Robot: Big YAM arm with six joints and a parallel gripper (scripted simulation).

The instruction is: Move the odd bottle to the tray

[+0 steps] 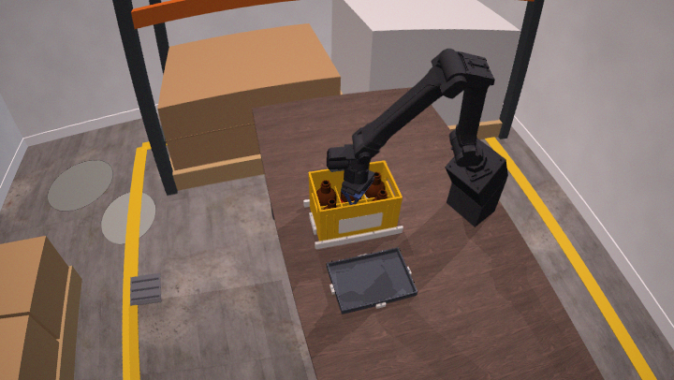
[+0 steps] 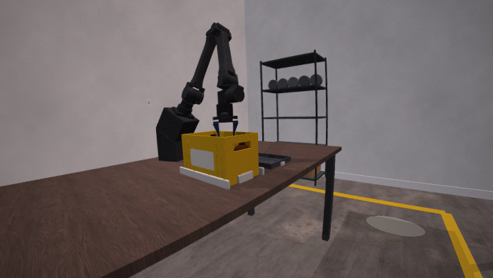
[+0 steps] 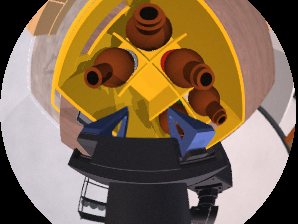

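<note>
Now: the yellow crate 4 cm to the right of my hand and 7 cm below it. From my hand the other things lie so: glass bottle: 8 cm ahead, 2 cm to the left, 7 cm below; dark tray: 2 cm behind, 23 cm to the left, 14 cm below.
</note>
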